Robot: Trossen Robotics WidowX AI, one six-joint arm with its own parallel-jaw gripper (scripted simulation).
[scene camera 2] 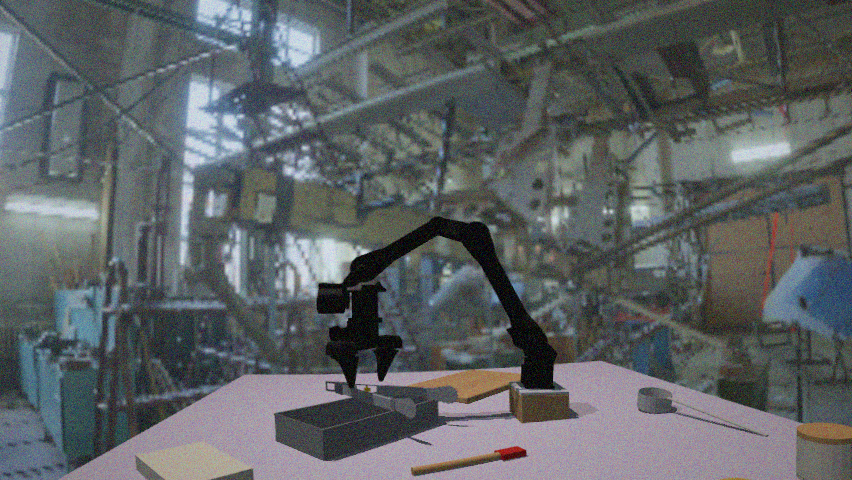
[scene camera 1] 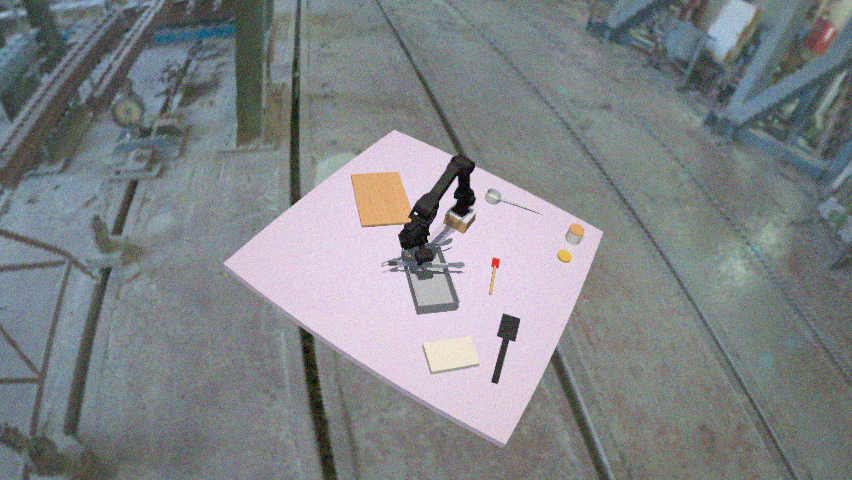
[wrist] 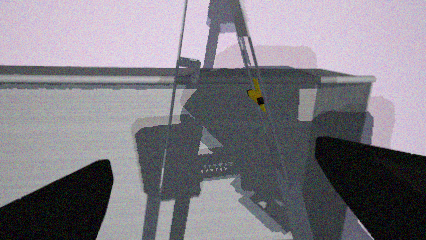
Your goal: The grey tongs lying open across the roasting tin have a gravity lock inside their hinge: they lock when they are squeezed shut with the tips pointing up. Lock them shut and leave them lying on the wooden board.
black spatula: scene camera 1 508,329; not seen in scene camera 2 (out of frame); not seen in the wrist view (out of frame)
same spot on wooden board: (scene camera 2: pixel 471 385) = (scene camera 1: pixel 392 202)
